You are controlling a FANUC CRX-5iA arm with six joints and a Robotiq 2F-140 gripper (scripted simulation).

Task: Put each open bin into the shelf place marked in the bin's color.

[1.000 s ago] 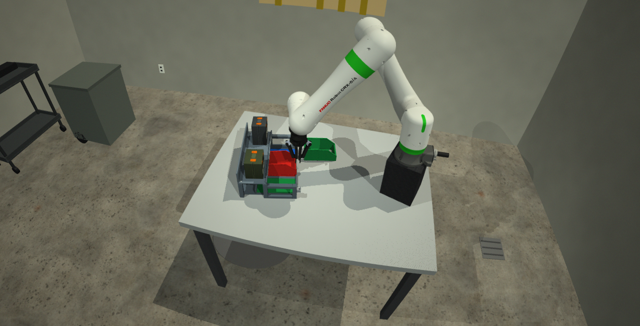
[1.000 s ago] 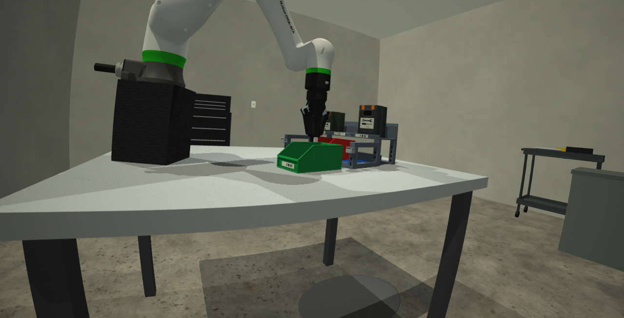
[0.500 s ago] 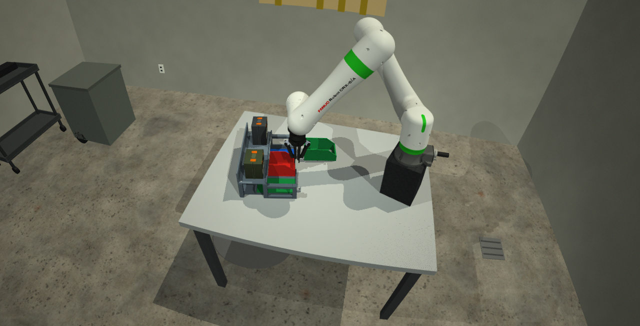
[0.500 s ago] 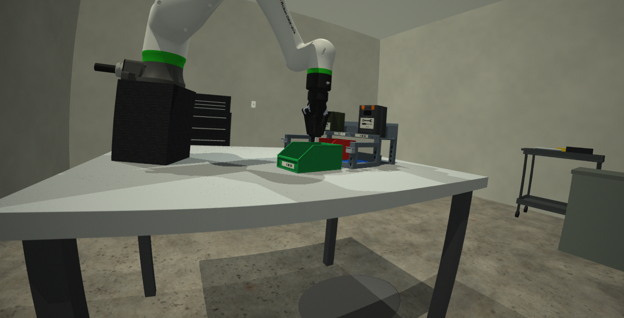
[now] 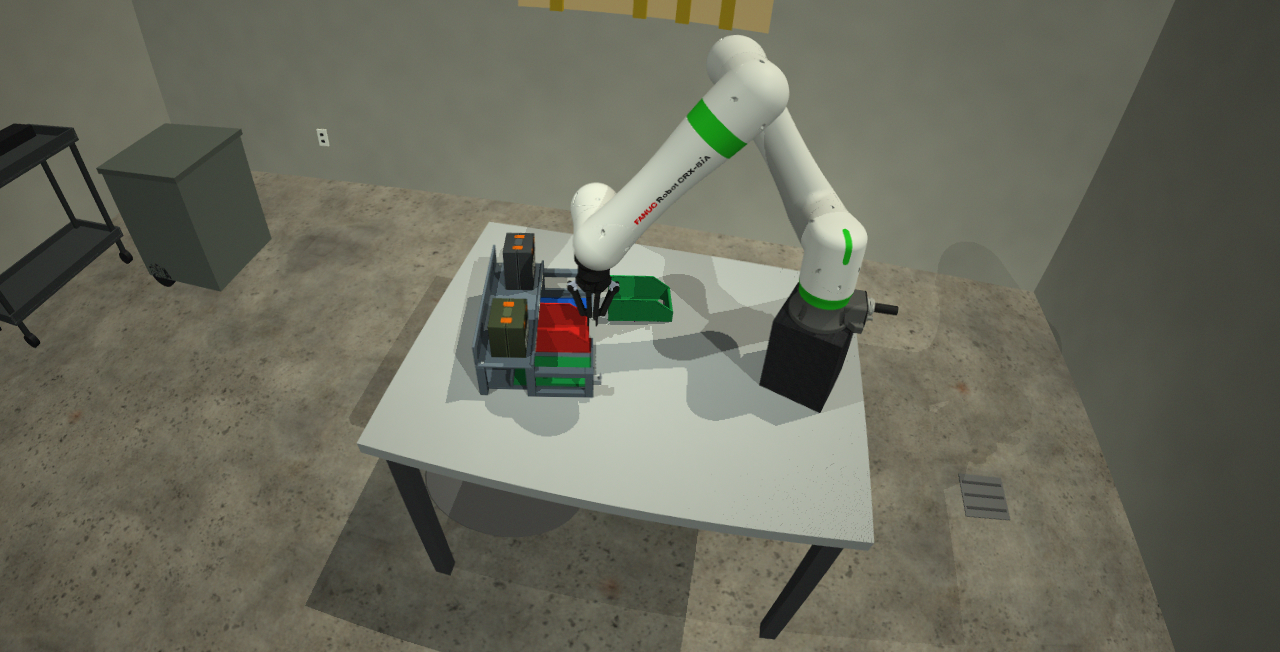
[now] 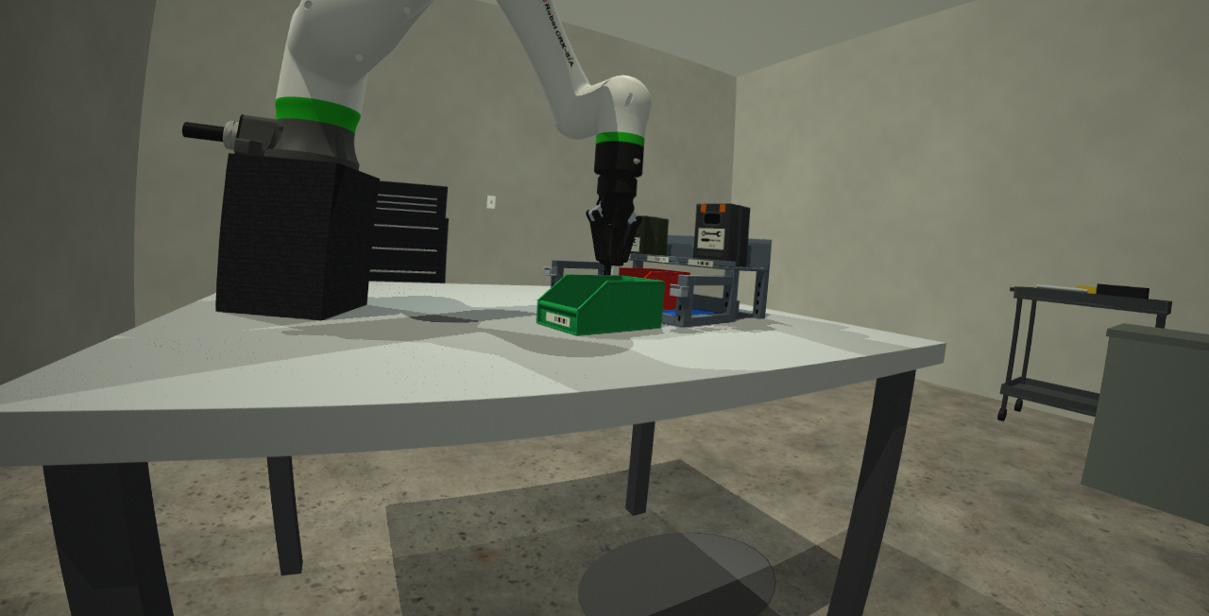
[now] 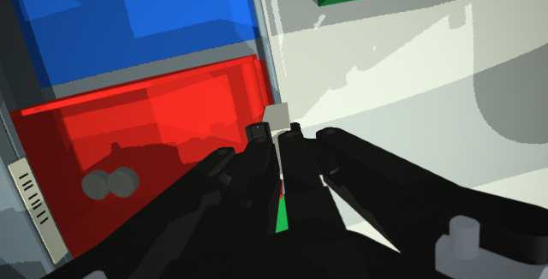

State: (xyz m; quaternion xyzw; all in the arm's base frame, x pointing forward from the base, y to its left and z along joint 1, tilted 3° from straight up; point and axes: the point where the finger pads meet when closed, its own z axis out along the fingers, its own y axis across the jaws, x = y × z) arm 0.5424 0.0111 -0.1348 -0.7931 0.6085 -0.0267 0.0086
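My gripper is now 9 cm short of the red bin, 2 cm to the right of it and 1 cm above it. From my hand the other things lie so: green bin: 9 cm behind, 15 cm to the right, 2 cm below.
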